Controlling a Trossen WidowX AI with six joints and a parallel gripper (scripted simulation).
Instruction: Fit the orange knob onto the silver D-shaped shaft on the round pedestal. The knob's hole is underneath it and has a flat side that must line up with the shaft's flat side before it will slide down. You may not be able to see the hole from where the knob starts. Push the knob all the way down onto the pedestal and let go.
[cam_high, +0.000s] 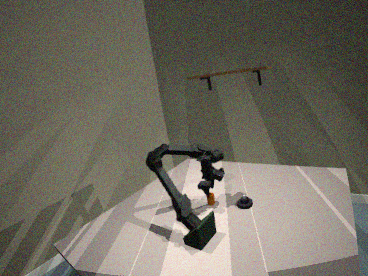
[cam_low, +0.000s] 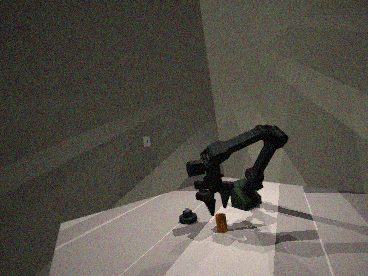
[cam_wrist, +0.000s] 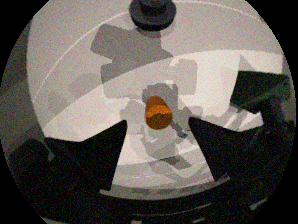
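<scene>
Right now the orange knob is 30 mm below my gripper tip. From my gripper tip the other things lie so: dark round pedestal: 20 mm ahead, 190 mm to the right, 40 mm below.
</scene>
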